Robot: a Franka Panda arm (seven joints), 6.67 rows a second.
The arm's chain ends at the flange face. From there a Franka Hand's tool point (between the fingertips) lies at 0.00 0.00 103.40 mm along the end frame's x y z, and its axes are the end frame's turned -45 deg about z.
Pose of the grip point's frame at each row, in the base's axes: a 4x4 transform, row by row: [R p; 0 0 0 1], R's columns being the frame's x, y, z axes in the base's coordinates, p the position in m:
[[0.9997, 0.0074, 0.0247, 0.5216], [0.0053, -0.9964, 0.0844, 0.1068], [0.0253, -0.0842, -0.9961, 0.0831], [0, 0, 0, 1]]
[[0.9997, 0.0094, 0.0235, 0.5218], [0.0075, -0.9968, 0.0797, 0.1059], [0.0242, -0.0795, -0.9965, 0.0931], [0, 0, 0, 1]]
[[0.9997, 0.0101, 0.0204, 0.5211], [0.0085, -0.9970, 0.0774, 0.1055], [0.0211, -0.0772, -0.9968, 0.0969], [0, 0, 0, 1]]
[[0.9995, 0.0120, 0.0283, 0.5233], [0.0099, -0.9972, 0.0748, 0.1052], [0.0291, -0.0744, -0.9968, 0.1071], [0, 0, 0, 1]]
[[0.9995, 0.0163, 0.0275, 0.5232], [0.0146, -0.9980, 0.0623, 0.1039], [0.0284, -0.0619, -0.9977, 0.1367], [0, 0, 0, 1]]
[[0.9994, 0.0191, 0.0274, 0.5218], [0.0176, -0.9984, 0.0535, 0.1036], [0.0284, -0.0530, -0.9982, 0.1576], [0, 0, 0, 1]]
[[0.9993, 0.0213, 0.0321, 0.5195], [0.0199, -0.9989, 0.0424, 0.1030], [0.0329, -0.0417, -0.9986, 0.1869], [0, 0, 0, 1]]
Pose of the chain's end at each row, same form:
[[0.7121, -0.7017, 0.0247, 0.5190], [-0.7008, -0.7083, 0.0844, 0.0981], [-0.0416, -0.0774, -0.9961, 0.1861], [0, 0, 0, 1]]
[[0.7135, -0.7002, 0.0235, 0.5194], [-0.6995, -0.7101, 0.0797, 0.0977], [-0.0391, -0.0733, -0.9965, 0.1961], [0, 0, 0, 1]]
[[0.7140, -0.6998, 0.0204, 0.5190], [-0.6990, -0.7110, 0.0774, 0.0975], [-0.0397, -0.0695, -0.9968, 0.2000], [0, 0, 0, 1]]
[[0.7152, -0.6983, 0.0283, 0.5204], [-0.6981, -0.7121, 0.0748, 0.0975], [-0.0320, -0.0732, -0.9968, 0.2102], [0, 0, 0, 1]]
[[0.7183, -0.6952, 0.0275, 0.5204], [-0.6954, -0.7160, 0.0623, 0.0975], [-0.0237, -0.0639, -0.9977, 0.2399], [0, 0, 0, 1]]
[[0.7202, -0.6932, 0.0274, 0.5190], [-0.6935, -0.7184, 0.0535, 0.0981], [-0.0174, -0.0576, -0.9982, 0.2608], [0, 0, 0, 1]]
[[0.7217, -0.6916, 0.0321, 0.5162], [-0.6923, -0.7204, 0.0424, 0.0986], [-0.0062, -0.0528, -0.9986, 0.2902], [0, 0, 0, 1]]

